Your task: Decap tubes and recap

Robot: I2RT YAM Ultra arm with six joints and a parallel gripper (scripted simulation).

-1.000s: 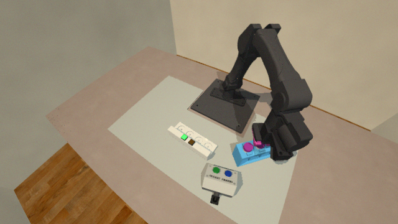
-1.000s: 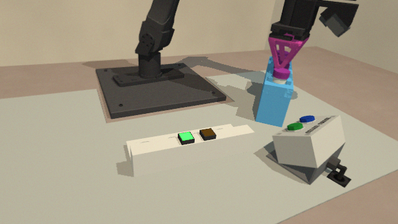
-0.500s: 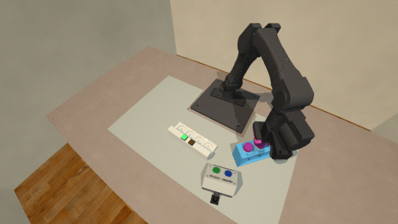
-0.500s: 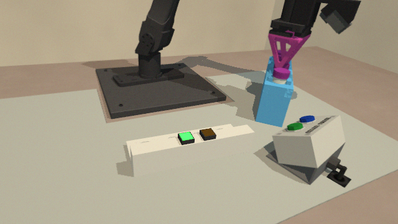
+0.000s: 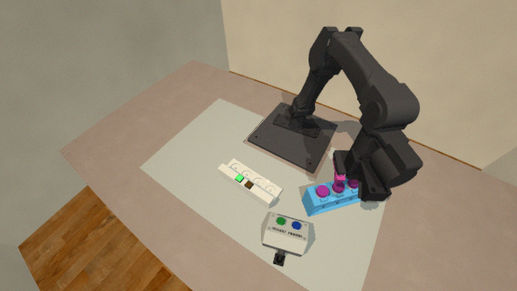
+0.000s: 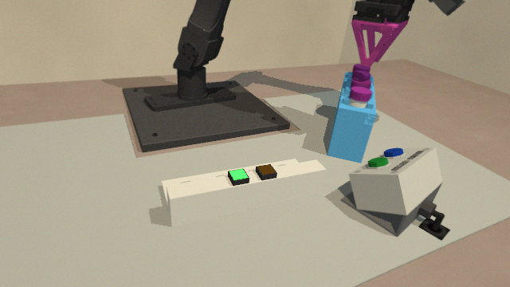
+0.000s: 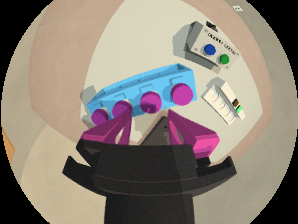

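Right now the green ready key is 14 cm ahead of my hand, 12 cm to the right of it and 9 cm below it. Also, from my hand: blue cycle key 13 cm ahead, 9 cm below, 8 cm to the right.
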